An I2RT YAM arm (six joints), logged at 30 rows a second.
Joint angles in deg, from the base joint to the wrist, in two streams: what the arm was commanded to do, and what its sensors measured. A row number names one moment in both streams.
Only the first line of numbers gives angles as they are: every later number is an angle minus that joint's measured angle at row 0.
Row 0, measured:
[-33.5, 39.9, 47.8, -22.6, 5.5, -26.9]
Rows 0 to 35, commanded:
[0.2, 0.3, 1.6, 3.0, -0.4, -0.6]
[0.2, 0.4, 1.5, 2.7, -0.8, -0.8]
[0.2, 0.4, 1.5, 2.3, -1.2, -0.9]
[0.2, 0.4, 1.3, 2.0, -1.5, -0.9]
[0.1, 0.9, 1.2, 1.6, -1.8, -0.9]
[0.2, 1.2, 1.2, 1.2, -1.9, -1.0]
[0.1, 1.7, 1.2, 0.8, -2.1, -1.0]
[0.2, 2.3, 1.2, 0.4, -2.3, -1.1]
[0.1, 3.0, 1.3, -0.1, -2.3, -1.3]
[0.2, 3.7, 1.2, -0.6, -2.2, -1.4]
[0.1, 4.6, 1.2, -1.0, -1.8, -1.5]
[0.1, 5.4, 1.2, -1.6, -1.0, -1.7]
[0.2, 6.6, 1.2, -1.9, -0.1, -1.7]
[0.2, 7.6, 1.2, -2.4, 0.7, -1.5]
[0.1, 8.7, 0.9, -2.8, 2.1, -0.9]
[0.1, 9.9, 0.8, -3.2, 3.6, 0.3]
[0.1, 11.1, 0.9, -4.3, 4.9, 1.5]
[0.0, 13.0, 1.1, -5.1, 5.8, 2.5]
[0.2, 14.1, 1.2, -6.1, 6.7, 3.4]
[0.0, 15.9, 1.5, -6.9, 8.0, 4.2]
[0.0, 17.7, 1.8, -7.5, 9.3, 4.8]
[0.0, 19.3, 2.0, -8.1, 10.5, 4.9]
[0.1, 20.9, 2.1, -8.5, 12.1, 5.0]
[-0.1, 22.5, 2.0, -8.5, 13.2, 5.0]
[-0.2, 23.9, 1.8, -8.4, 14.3, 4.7]
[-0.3, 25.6, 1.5, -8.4, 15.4, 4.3]
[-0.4, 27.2, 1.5, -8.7, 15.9, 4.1]
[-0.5, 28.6, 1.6, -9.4, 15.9, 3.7]
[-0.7, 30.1, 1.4, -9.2, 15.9, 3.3]
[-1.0, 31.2, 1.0, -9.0, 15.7, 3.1]
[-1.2, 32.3, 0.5, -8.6, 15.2, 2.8]
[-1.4, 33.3, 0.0, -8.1, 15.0, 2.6]
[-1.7, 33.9, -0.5, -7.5, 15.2, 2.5]
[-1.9, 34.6, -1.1, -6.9, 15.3, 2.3]
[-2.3, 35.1, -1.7, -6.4, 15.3, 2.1]
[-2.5, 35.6, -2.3, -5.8, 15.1, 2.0]
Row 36, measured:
[-1.5, 34.4, -0.5, -8.5, 13.9, 2.7]
